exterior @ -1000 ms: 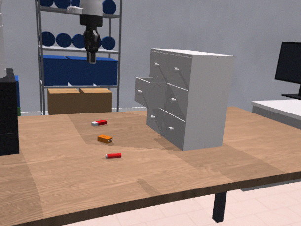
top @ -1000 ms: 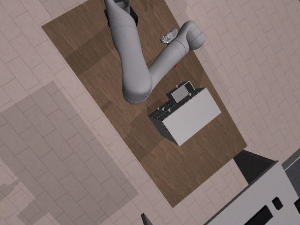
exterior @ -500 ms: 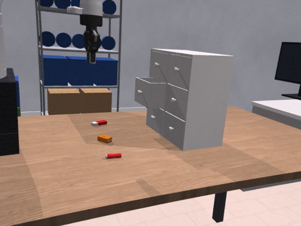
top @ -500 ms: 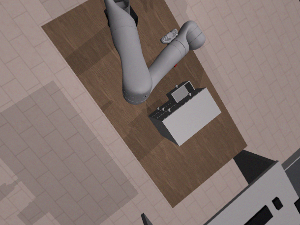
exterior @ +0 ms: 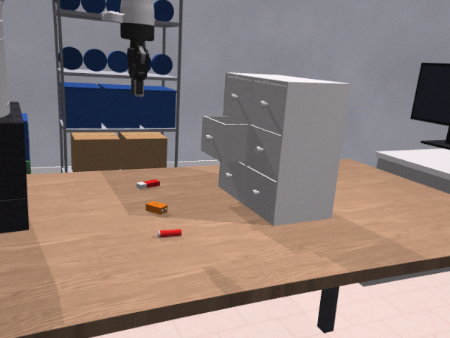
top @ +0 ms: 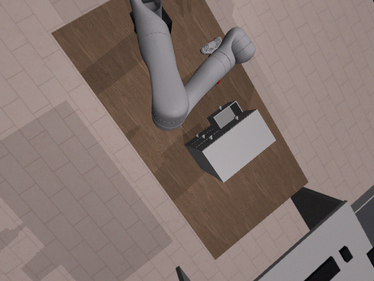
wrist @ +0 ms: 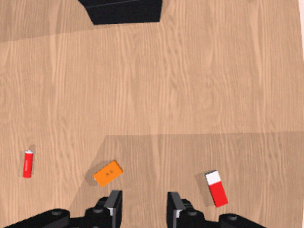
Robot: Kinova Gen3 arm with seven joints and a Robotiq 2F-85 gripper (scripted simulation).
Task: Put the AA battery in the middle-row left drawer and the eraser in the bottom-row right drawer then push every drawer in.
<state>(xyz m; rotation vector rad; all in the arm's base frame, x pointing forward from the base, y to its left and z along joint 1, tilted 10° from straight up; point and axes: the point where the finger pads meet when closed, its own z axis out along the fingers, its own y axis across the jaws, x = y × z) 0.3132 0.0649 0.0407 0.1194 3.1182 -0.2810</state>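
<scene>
Now: the AA battery 280 mm below my hand, 220 mm to the right of it and 10 mm ahead of it. The rest, counted from my hand: eraser 290 mm below, 130 mm to the left, 60 mm ahead; then orange battery 280 mm below, 80 mm to the right, 40 mm ahead.
</scene>
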